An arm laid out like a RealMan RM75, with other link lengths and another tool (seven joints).
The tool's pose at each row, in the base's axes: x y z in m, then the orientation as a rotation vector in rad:
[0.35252, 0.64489, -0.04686, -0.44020, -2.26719, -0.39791]
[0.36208, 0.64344, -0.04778, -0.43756, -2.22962, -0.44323]
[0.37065, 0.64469, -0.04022, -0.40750, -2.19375, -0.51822]
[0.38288, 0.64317, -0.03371, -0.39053, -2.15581, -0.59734]
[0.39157, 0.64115, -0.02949, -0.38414, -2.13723, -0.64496]
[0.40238, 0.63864, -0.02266, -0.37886, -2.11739, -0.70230]
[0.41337, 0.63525, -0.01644, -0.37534, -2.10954, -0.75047]
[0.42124, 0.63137, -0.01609, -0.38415, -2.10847, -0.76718]
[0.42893, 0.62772, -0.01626, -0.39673, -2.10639, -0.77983]
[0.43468, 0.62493, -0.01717, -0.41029, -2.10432, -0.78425]
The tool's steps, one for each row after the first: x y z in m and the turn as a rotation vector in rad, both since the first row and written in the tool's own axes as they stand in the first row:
[-0.00706, 0.00269, -0.00611, -0.03209, 0.03723, -0.00729]
[-0.00665, 0.00858, -0.01597, -0.07751, 0.07872, -0.04407]
[-0.00988, 0.01343, -0.02863, -0.13125, 0.11699, -0.07344]
[-0.01265, 0.01597, -0.03776, -0.16514, 0.13408, -0.08974]
[-0.01492, 0.01937, -0.05013, -0.20694, 0.15071, -0.10849]
[-0.01792, 0.02198, -0.06259, -0.24208, 0.15526, -0.12572]
[-0.02341, 0.02196, -0.06944, -0.25742, 0.15268, -0.12505]
[-0.02912, 0.02199, -0.07575, -0.27101, 0.15043, -0.12015]
[-0.03399, 0.02184, -0.07998, -0.27881, 0.14861, -0.11176]

